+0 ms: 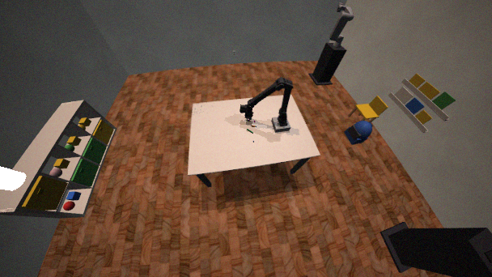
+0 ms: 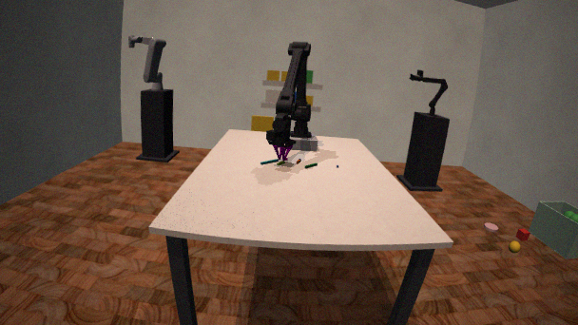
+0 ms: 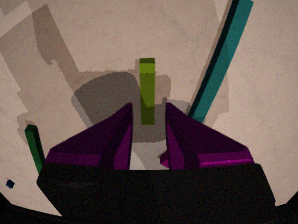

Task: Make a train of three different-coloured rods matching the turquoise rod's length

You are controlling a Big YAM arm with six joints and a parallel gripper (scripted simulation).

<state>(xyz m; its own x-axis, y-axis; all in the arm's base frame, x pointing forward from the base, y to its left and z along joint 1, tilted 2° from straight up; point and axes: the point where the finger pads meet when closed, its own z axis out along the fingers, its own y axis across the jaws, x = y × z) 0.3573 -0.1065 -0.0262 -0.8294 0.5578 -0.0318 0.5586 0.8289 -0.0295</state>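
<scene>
My gripper is now 1 cm short of the lime rod and 2 cm above it. Round my hand: magenta rod (6 cm behind, 2 cm to the left, 2 cm below); orange rod (4 cm behind, 8 cm to the left, 2 cm below); turquoise rod (6 cm to the right, 2 cm below).
</scene>
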